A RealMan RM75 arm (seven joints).
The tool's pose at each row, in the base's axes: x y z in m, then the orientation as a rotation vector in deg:
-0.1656 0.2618 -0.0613 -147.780 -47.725 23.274
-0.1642 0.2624 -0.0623 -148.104 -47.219 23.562
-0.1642 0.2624 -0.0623 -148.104 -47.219 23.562
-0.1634 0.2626 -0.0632 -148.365 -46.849 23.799
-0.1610 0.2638 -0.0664 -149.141 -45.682 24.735
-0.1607 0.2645 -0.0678 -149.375 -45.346 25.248
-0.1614 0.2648 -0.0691 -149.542 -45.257 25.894
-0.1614 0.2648 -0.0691 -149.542 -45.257 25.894
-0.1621 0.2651 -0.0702 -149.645 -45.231 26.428
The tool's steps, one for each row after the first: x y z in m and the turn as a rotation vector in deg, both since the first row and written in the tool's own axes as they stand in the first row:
0.0016 0.0007 0.0005 -0.090 -0.135 0.468
0.0016 0.0007 0.0005 -0.090 -0.135 0.468
0.0025 0.0013 0.0010 -0.176 -0.256 0.822
0.0056 0.0031 0.0033 -0.399 -0.764 1.952
0.0064 0.0034 0.0046 -0.455 -1.082 2.319
0.0063 0.0034 0.0061 -0.524 -1.536 2.532
0.0063 0.0034 0.0061 -0.524 -1.536 2.532
0.0061 0.0033 0.0074 -0.567 -1.917 2.668

